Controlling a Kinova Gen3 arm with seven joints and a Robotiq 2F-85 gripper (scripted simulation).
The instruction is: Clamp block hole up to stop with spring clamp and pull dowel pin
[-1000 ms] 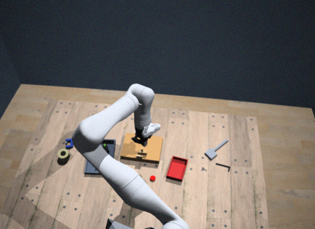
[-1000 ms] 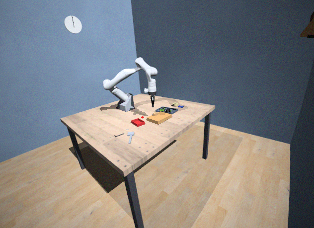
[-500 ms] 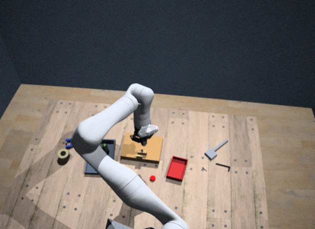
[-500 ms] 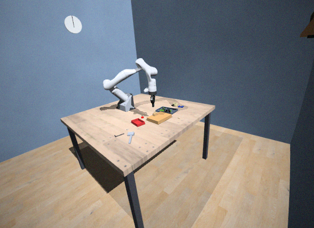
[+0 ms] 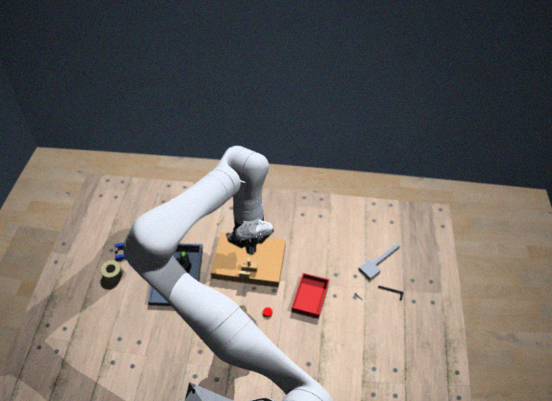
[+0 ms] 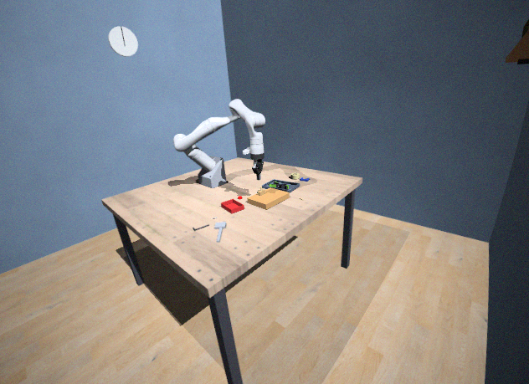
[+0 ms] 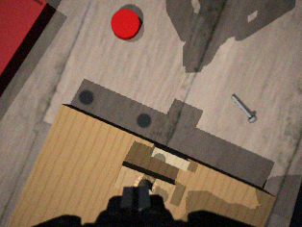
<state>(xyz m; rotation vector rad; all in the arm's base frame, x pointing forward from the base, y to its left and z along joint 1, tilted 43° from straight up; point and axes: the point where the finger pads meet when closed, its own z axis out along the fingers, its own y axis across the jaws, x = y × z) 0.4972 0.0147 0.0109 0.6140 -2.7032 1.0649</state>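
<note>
The dowel pin is 90 mm below my hand and 10 mm to the left of it. From my hand the other things lie so: bench board: 120 mm below, 50 mm ahead, 20 mm to the left; wooden block: 100 mm below, 10 mm to the left; red disc: 140 mm below, 110 mm behind, 60 mm to the right.
</note>
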